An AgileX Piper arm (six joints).
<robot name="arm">
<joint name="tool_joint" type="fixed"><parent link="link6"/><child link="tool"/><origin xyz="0 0 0"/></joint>
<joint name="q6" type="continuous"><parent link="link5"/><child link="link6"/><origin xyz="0 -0.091 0" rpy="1.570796 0 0"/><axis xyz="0 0 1"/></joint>
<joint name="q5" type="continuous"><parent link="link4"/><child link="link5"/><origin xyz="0 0 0" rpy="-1.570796 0 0"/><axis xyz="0 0 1"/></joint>
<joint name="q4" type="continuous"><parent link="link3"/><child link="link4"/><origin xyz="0.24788 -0.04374 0" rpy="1.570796 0 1.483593"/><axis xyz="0 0 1"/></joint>
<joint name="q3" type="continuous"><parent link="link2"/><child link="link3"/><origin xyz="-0.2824 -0.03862 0"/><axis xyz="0 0 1"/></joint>
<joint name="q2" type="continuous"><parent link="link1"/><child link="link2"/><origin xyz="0 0 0" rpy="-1.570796 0 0"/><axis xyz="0 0 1"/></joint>
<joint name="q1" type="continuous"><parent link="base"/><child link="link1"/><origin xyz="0 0 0.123"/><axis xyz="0 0 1"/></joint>
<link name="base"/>
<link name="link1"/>
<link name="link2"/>
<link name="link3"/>
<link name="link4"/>
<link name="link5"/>
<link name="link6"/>
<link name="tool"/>
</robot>
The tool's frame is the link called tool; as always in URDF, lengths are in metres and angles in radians. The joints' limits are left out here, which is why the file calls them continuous.
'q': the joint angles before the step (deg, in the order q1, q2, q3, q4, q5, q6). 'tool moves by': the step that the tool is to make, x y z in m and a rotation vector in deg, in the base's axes. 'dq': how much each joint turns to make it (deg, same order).
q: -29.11 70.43 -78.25 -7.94 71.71 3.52
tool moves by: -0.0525 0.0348 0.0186 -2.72 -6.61 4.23
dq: -0.03 -12.70 4.87 3.30 0.31 -4.09
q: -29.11 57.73 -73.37 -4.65 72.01 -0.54
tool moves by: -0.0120 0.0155 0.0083 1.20 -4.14 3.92
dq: -0.01 -3.42 0.12 5.13 0.17 -2.61
